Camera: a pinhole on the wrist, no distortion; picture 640 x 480 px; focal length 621.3 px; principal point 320.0 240.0 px. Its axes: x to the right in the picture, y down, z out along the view. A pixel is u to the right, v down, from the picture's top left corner.
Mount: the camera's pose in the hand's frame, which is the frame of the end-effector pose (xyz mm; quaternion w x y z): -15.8 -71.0 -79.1 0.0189 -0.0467 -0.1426 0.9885
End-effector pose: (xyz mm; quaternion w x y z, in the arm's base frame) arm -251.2 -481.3 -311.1 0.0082 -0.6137 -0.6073 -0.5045
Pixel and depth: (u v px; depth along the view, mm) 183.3 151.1 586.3
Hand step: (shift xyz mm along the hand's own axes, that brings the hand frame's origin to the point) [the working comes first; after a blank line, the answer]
In the camera's frame: -129.0 -83.9 586.3

57.3 -161.4 515.8
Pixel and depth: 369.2 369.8 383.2
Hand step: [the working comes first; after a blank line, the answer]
In the camera's frame: 30.3 80.1 383.2

-85.4 -253.6 261.5
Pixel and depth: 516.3 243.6 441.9
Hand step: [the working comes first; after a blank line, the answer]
In the camera's frame: 139.6 2.6 441.9

-198.0 -190.2 330.0
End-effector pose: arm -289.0 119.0 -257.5 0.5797 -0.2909 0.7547 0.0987
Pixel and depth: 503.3 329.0 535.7
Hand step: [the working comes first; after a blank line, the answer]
In the camera's frame: 158.0 76.7 535.7

-227.2 -286.6 397.0
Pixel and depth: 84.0 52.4 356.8
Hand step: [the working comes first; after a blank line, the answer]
In the camera's frame: -135.5 -107.7 356.8

86.8 -74.6 304.0
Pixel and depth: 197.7 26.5 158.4
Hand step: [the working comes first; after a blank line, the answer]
In the camera's frame: -31.2 -54.4 158.4

1.1 -64.8 90.3
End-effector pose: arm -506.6 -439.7 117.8 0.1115 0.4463 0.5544 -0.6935
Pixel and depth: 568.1 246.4 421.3
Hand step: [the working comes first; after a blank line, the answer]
In the camera's frame: 168.2 4.3 421.3

-224.5 -184.7 307.4
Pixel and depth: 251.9 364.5 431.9
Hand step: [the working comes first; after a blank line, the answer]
In the camera's frame: -47.3 86.5 431.9

-13.0 -277.4 312.9
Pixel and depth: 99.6 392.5 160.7
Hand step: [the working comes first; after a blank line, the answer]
In the camera's frame: -57.0 39.4 160.7

24.3 -156.7 68.1
